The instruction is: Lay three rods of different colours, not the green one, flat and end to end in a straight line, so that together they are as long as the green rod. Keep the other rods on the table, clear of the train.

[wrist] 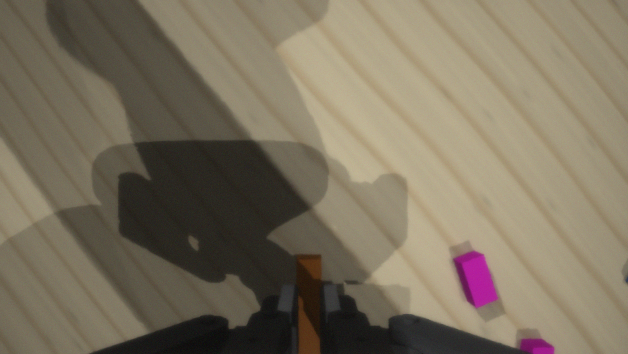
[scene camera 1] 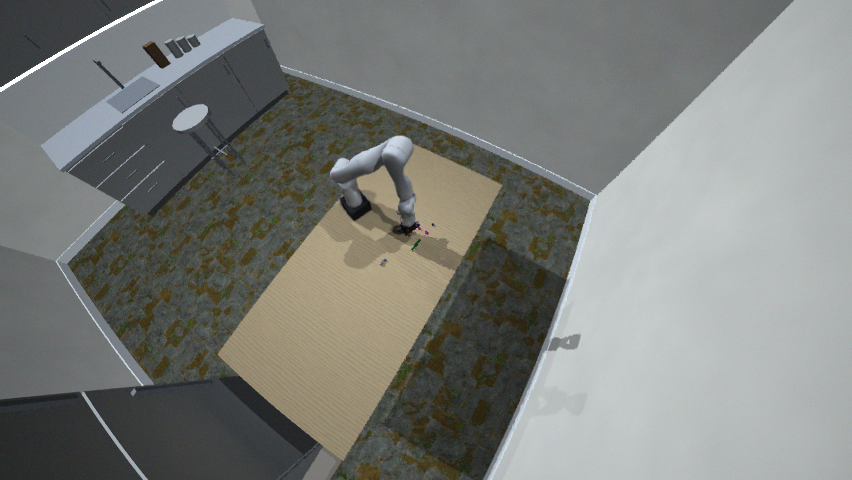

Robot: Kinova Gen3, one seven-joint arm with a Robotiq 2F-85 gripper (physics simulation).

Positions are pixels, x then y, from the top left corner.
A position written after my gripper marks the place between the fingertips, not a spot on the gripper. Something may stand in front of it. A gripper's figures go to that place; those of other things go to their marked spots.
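My gripper [wrist: 309, 306] is 17 cm from the lens here. There is a magenta rod [wrist: 472, 268] too, and the rod is also 17 cm from the lens.
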